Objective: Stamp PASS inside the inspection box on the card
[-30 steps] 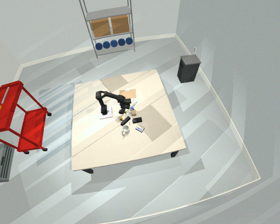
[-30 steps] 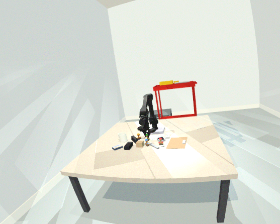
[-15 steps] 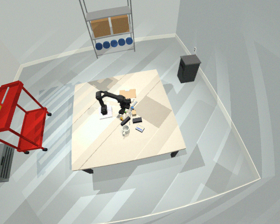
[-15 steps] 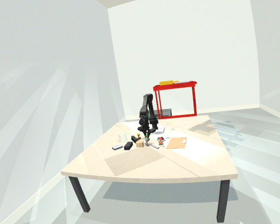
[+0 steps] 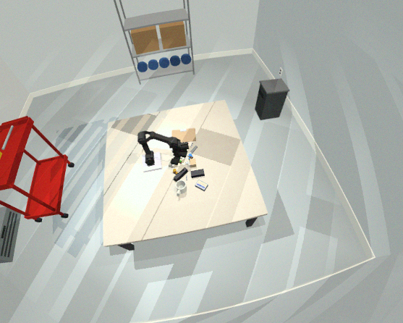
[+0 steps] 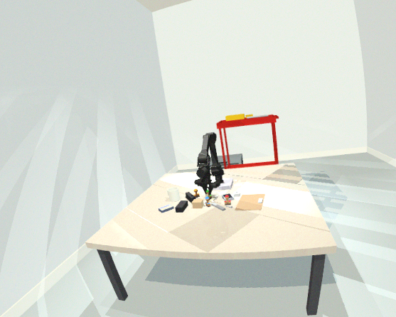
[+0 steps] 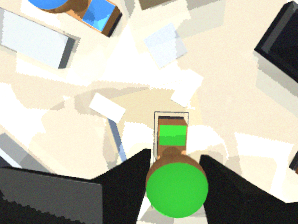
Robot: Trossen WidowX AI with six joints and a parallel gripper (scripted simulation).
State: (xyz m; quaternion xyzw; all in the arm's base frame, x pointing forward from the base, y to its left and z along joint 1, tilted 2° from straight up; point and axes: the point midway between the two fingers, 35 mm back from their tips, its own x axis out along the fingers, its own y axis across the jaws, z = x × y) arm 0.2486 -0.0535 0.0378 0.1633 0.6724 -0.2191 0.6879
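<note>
The black box is 120 mm ahead of my gripper tip, 160 mm to the right of it and 20 mm below it. Round my gripper tip: green-topped stamp 10 mm below; blue-knobbed stamp 100 mm ahead, 10 mm to the left, 10 mm below; tan block 110 mm ahead, 50 mm to the right, 10 mm below.
</note>
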